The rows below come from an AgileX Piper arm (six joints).
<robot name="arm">
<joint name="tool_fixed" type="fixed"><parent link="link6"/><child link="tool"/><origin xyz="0 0 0" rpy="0 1.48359 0"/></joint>
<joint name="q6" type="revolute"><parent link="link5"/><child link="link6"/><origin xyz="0.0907 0 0.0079"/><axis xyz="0.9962 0 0.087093"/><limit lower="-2.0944" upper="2.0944"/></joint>
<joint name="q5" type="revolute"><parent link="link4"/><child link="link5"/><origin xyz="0 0 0"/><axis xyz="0 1 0"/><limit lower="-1.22" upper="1.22"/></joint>
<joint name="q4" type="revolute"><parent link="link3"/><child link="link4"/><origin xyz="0.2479 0 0.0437"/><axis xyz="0.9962 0 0.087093"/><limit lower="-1.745" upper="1.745"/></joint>
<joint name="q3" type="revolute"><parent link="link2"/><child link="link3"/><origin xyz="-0.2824 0 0.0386"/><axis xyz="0 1 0"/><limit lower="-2.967" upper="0"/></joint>
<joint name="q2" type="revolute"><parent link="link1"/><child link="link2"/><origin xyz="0 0 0"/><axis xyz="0 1 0"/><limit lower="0" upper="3.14"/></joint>
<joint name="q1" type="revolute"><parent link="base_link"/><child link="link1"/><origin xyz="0 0 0.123"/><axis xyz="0 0 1"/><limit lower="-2.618" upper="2.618"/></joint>
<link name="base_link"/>
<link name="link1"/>
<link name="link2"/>
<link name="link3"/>
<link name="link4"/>
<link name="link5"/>
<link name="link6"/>
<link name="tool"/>
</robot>
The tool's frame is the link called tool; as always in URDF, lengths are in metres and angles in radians.
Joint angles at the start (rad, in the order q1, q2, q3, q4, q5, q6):
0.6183 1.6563 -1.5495 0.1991 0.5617 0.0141
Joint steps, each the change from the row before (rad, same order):
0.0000 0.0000 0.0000 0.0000 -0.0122 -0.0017
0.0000 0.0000 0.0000 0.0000 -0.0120 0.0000
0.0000 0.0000 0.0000 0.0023 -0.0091 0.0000
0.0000 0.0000 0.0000 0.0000 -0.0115 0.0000
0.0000 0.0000 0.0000 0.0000 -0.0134 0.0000
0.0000 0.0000 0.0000 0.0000 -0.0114 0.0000
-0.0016 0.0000 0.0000 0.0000 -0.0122 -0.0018
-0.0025 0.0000 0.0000 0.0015 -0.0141 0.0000
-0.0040 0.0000 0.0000 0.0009 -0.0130 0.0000
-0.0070 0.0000 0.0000 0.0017 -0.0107 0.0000
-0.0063 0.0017 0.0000 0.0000 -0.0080 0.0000
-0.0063 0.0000 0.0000 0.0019 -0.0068 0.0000
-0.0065 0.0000 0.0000 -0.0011 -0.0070 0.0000
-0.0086 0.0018 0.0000 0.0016 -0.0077 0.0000
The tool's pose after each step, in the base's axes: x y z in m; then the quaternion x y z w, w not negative. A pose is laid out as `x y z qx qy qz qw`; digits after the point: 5 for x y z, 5 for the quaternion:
0.31268 0.23397 0.36995 -0.21323 0.84783 0.23016 0.42749
0.31327 0.23416 0.37086 -0.21187 0.84523 0.23150 0.43255
0.31364 0.23438 0.37157 -0.21026 0.84332 0.23343 0.43602
0.31419 0.23455 0.37245 -0.20895 0.84078 0.23470 0.44085
0.31481 0.23473 0.37348 -0.20741 0.83779 0.23616 0.44646
0.31534 0.23488 0.37436 -0.20609 0.83521 0.23740 0.45121
0.31627 0.23453 0.37531 -0.20475 0.83241 0.23794 0.45668
0.31744 0.23395 0.37643 -0.20167 0.82946 0.23945 0.46259
0.31893 0.23284 0.37747 -0.19825 0.82685 0.24023 0.46830
0.32097 0.23076 0.37833 -0.19364 0.82507 0.24034 0.47329
0.32312 0.22905 0.37830 -0.19016 0.82421 0.23938 0.47667
0.32481 0.22712 0.37886 -0.18625 0.82324 0.23928 0.47993
0.32660 0.22502 0.37941 -0.18306 0.82210 0.23797 0.48374
0.32920 0.22256 0.37933 -0.17825 0.82154 0.23696 0.48698

